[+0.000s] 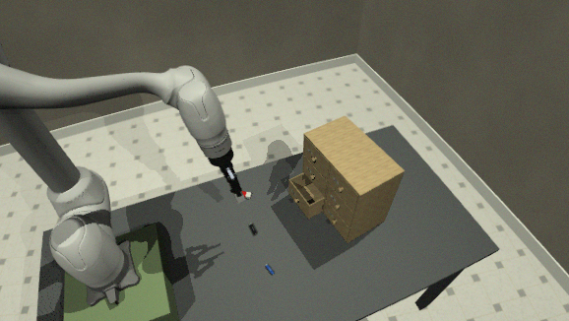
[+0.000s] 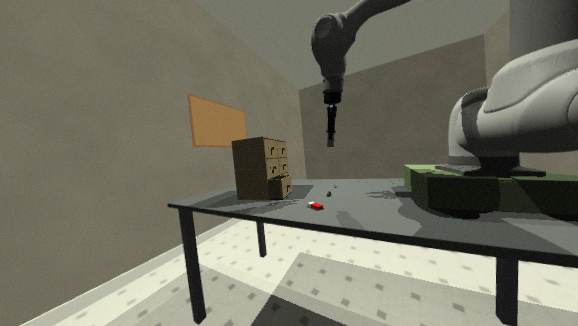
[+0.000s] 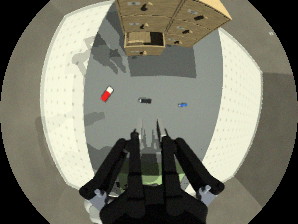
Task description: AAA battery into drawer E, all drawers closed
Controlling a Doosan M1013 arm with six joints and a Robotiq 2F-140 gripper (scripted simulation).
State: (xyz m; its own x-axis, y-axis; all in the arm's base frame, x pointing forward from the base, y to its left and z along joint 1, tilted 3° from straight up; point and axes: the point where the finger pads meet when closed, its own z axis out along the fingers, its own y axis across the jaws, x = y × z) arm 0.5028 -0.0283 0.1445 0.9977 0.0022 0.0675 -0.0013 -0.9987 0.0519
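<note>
Now: hand 1 cm short of the AAA battery, 19 cm to the left of it and 26 cm above it. The rest, counted from my hand: red-and-white object (7 cm ahead, 16 cm to the left, 26 cm below); then dark cylinder (3 cm ahead, 1 cm to the right, 26 cm below).
</note>
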